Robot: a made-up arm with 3 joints. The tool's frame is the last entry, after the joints.
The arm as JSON. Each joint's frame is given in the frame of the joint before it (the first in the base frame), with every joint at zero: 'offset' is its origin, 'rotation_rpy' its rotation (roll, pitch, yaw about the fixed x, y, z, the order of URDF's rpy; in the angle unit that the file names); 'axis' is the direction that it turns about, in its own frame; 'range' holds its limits. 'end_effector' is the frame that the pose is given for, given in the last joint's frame.
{
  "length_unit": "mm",
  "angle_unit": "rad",
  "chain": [
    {
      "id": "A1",
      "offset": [
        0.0,
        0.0,
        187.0
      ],
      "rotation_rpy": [
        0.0,
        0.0,
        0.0
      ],
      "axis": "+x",
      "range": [
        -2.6,
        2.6
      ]
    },
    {
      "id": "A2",
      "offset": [
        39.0,
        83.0,
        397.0
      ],
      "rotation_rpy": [
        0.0,
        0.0,
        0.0
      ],
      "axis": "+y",
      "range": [
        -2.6,
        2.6
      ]
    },
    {
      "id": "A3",
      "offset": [
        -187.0,
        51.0,
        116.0
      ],
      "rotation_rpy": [
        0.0,
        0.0,
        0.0
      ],
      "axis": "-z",
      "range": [
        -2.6,
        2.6
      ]
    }
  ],
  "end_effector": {
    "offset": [
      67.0,
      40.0,
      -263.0
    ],
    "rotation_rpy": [
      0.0,
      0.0,
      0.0
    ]
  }
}
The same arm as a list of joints. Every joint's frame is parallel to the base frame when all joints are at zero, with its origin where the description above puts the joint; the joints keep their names.
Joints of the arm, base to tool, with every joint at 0 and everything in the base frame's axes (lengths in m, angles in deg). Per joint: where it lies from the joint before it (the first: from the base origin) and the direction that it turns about. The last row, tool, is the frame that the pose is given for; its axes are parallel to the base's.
A1: origin 0.0000 0.0000 0.1870 axis +x
A2: origin 0.0390 0.0830 0.3970 axis +y
A3: origin -0.1870 0.0510 0.1160 axis -z
tool: origin 0.0670 0.0400 -0.2630
Joint limits (deg, base to tool): -148.97..148.97 -148.97..148.97 -148.97..148.97

